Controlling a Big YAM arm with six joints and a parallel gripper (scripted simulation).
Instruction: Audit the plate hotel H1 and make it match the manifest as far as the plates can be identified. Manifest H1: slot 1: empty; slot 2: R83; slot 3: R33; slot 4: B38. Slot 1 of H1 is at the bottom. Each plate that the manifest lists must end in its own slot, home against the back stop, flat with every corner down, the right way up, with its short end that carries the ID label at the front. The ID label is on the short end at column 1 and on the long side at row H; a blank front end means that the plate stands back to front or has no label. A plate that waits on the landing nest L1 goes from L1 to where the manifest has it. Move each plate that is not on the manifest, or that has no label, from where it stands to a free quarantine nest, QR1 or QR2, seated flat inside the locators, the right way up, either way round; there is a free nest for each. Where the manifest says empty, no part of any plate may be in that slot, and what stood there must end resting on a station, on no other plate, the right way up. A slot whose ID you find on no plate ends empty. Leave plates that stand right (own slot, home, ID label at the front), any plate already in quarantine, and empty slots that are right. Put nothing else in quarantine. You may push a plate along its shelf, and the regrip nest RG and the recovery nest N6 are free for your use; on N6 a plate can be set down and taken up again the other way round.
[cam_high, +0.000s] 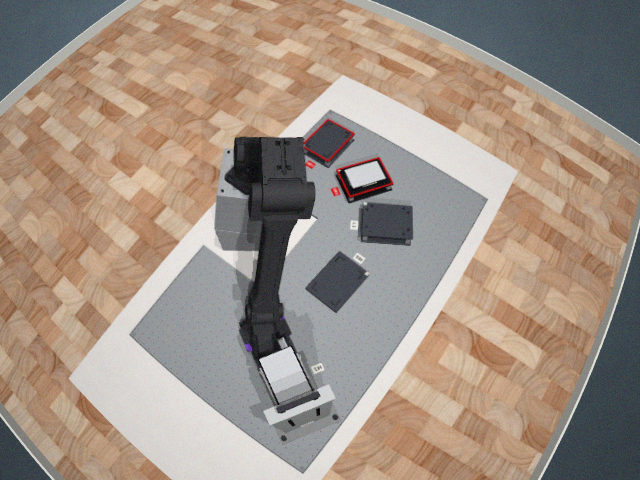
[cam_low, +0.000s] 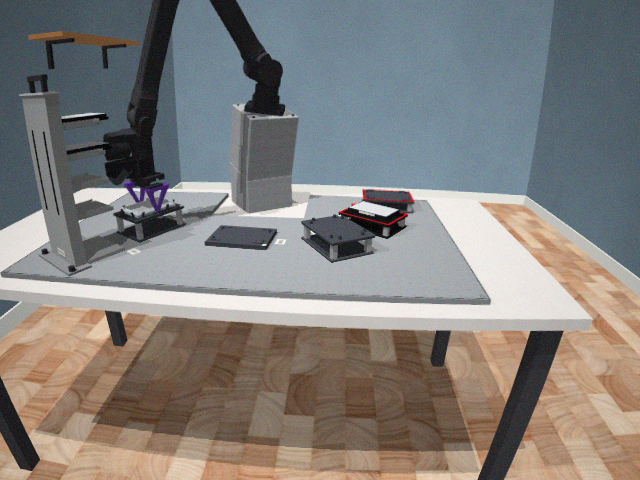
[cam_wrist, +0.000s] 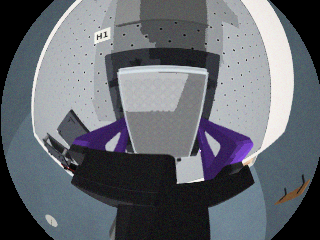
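The white plate is right at my hand. The rest, counted from my hand: plate hotel H1 (220 mm ahead, 130 mm to the right, 130 mm above); then regrip nest RG (10 mm below); then flat pad N6 (280 mm to the left, 60 mm below, 50 mm ahead).
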